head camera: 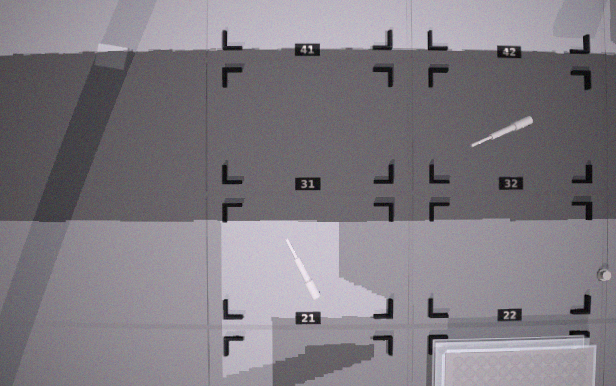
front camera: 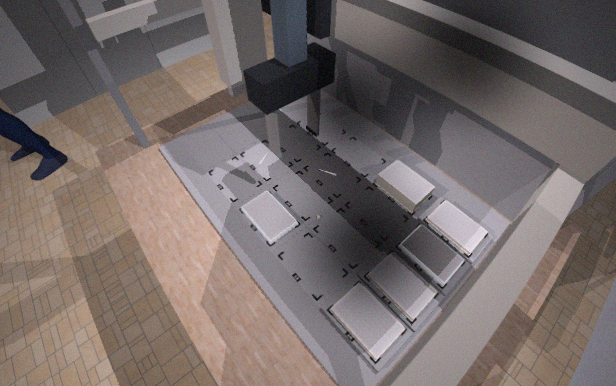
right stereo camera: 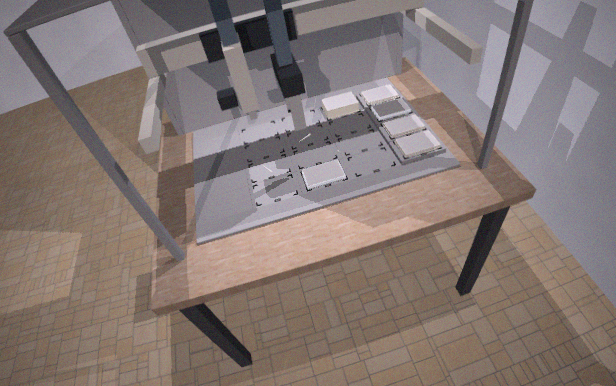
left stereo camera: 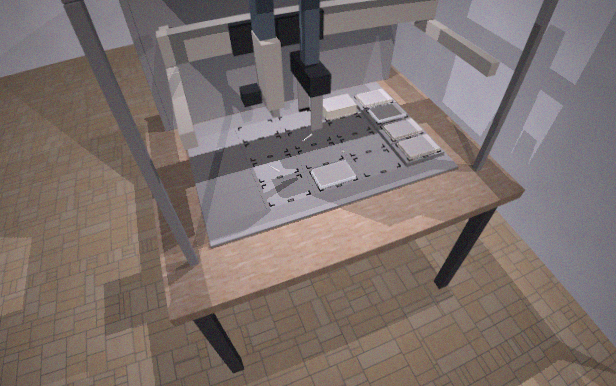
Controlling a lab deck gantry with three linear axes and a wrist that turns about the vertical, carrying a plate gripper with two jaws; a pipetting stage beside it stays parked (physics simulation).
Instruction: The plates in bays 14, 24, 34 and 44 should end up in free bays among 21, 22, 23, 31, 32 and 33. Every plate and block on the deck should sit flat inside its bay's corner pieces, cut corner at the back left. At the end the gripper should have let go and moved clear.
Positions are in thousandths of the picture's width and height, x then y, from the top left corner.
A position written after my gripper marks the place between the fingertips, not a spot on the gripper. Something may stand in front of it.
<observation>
I see my gripper (front camera: 478,369), a tall block (front camera: 653,478) and a bay 21 (head camera: 582,675).
The tall block shows as well in the right stereo camera view (right stereo camera: 558,271). My gripper shows as well in the right stereo camera view (right stereo camera: 483,310) and in the left stereo camera view (left stereo camera: 504,310). The bay 21 also shows in the right stereo camera view (right stereo camera: 454,429) and in the left stereo camera view (left stereo camera: 467,429). The head camera view misses the tall block: it is out of frame.
</observation>
